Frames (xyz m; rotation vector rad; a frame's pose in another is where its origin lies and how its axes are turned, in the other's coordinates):
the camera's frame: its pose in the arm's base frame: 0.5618 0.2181 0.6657 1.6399 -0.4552 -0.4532
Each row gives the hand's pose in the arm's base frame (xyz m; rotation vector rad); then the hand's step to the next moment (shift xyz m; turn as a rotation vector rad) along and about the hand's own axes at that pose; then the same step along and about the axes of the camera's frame.
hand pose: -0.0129 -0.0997 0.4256 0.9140 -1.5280 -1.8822
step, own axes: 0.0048 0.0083 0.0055 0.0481 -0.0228 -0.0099
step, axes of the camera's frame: -0.0053 0.0084 0.0048 0.0030 -0.0264 0.0472
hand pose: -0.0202 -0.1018 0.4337 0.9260 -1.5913 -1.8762
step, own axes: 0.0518 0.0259 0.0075 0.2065 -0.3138 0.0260
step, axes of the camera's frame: -0.0134 0.0225 0.0522 -0.0613 -0.3260 0.1782
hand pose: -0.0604 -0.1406 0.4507 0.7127 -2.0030 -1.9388
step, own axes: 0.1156 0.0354 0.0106 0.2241 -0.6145 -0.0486
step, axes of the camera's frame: -0.0647 0.0264 0.0992 0.0459 -0.6127 0.2295
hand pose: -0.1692 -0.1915 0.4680 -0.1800 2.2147 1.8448
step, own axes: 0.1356 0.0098 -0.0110 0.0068 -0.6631 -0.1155
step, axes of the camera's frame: -0.1120 -0.0209 0.0750 0.2728 -0.5865 0.1863
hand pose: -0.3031 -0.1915 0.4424 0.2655 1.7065 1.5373
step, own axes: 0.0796 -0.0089 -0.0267 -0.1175 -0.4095 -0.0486
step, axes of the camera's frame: -0.0703 -0.0436 0.0169 0.2791 -0.3069 0.1085
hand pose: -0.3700 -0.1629 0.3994 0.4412 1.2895 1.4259
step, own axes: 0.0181 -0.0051 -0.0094 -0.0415 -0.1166 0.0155
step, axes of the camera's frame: -0.0146 -0.0151 -0.0011 0.0983 -0.0762 0.0098
